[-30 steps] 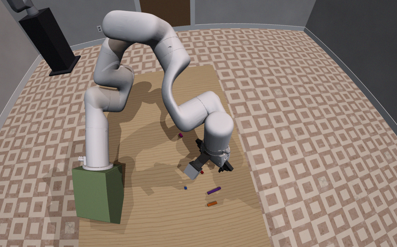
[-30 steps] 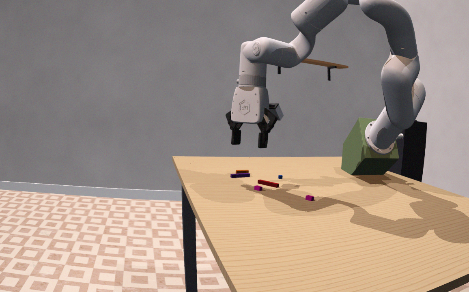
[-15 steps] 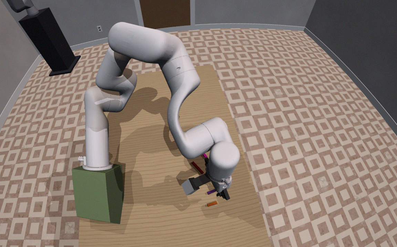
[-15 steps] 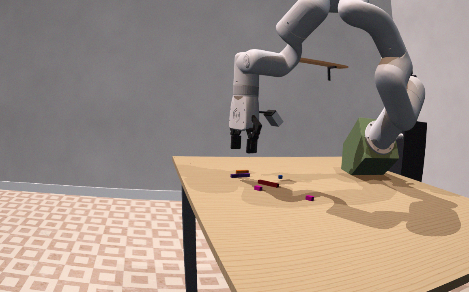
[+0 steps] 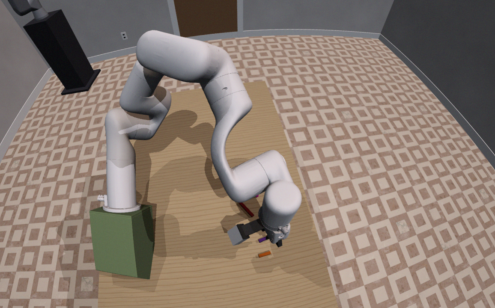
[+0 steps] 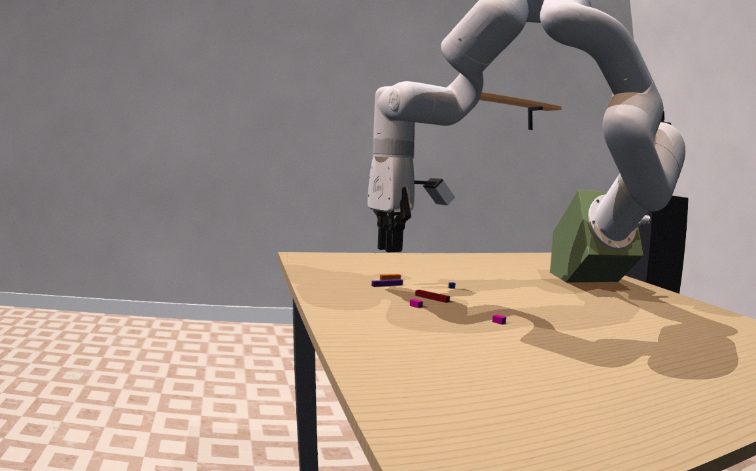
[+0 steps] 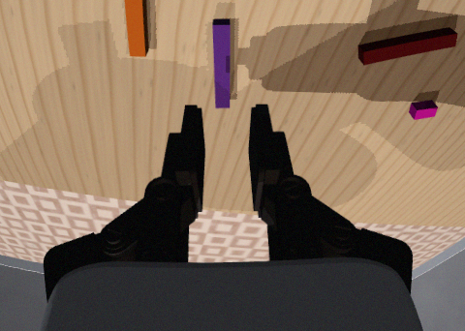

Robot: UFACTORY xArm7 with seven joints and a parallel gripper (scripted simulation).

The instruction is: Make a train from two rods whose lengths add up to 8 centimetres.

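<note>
Right now my hand is 80 mm above the purple rod. Also, from my hand: small blue rod: 120 mm behind, 20 mm to the left, 80 mm below; then red rod: 60 mm behind, 110 mm to the left, 80 mm below; then orange rod: 10 mm behind, 60 mm to the right, 80 mm below.
</note>
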